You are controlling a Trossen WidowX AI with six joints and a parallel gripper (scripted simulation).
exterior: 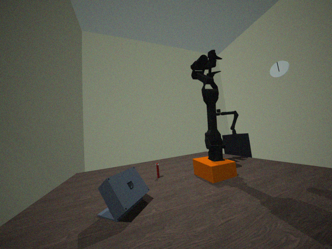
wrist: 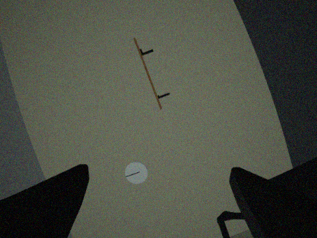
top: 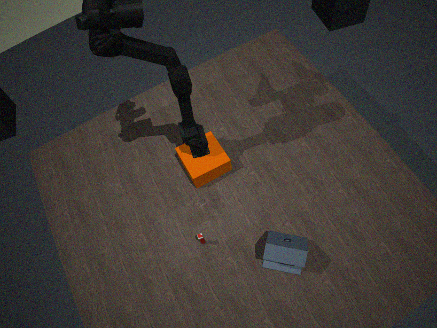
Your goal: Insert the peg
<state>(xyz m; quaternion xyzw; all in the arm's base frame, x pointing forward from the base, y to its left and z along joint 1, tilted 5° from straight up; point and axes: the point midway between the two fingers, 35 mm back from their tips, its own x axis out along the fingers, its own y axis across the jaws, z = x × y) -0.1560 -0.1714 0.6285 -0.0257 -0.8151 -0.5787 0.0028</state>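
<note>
The red peg is 540 mm ahead of my gripper tip, 30 mm to the left of it and 650 mm below it. The rest, counted from my gripper tip: grey sloped panel 660 mm ahead, 280 mm to the left, 650 mm below.
</note>
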